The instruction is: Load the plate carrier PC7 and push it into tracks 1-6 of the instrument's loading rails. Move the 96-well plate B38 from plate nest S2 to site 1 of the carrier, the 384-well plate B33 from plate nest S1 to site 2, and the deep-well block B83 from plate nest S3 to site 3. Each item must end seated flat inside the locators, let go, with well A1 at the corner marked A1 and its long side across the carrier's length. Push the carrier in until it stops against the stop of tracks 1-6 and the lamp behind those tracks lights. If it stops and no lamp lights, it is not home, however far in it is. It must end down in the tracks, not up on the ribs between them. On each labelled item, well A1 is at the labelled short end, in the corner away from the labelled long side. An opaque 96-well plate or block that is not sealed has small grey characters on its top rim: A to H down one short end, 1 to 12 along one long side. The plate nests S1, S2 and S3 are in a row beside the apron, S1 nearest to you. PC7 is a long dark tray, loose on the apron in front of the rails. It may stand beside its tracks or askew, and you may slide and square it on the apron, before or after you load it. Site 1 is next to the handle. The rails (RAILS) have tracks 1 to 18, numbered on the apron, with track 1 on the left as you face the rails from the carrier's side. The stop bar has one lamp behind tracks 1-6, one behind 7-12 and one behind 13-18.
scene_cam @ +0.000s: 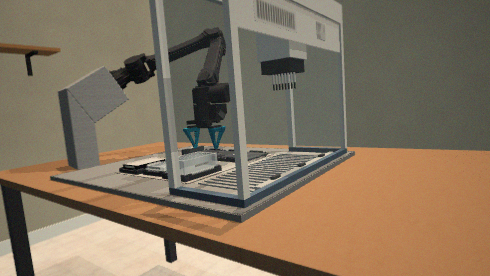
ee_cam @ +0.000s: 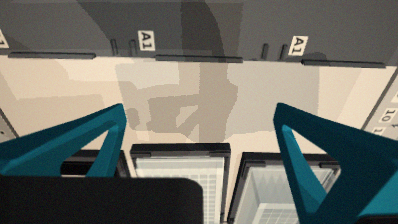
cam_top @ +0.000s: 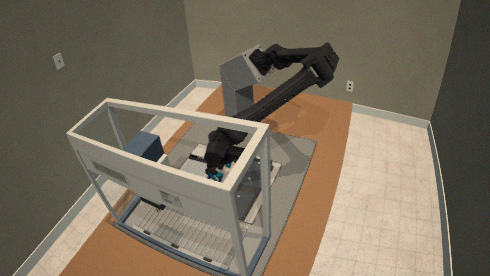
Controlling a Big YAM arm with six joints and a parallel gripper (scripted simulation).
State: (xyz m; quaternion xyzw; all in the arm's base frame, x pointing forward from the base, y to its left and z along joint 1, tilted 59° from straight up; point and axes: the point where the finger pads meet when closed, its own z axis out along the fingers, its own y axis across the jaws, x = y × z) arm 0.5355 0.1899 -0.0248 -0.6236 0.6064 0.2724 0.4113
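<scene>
Now: hand 14 cm to the left of the deep-well block B83, 11 cm short of it and 3 cm above it. Round my hand: plate nest S3: 14 cm to the right, 11 cm ahead, 5 cm below; carrier PC7: 9 cm to the left, 4 cm below, 1 cm behind; white 96-well plate: 14 cm to the right, 4 cm below.
</scene>
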